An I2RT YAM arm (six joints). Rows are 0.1 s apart.
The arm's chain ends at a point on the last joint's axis. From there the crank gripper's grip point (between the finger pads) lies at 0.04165 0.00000 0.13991 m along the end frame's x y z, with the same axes.
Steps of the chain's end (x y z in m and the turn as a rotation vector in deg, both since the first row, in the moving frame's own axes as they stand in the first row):
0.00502 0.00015 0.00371 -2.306 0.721 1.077
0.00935 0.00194 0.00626 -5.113 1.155 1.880
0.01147 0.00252 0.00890 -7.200 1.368 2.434
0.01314 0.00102 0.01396 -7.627 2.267 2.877
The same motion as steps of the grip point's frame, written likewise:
0.00672 0.00657 0.00305 -2.306 0.721 1.077
0.01193 0.01578 0.00478 -5.113 1.155 1.880
0.01438 0.02182 0.00665 -7.200 1.368 2.434
0.01810 0.02169 0.01083 -7.627 2.267 2.877

